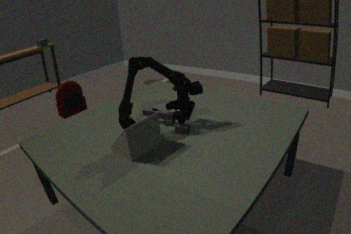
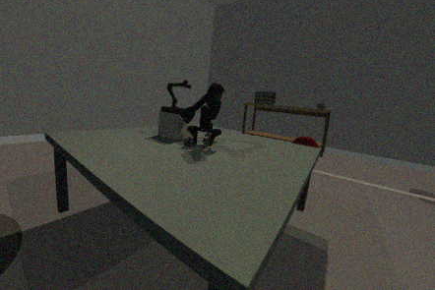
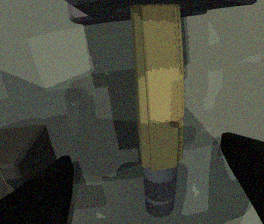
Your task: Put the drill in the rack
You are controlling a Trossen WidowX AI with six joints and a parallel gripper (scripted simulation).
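The drill lies 50 mm to the left of my gripper tip, 40 mm above it and 10 mm behind it. The rest, counted from my gripper tip: grey fixture block: 150 mm to the left, 40 mm above, 30 mm behind; then rack: 70 mm behind, 30 mm to the right, 10 mm above; then key: 170 mm to the left, 40 mm above, 30 mm behind.
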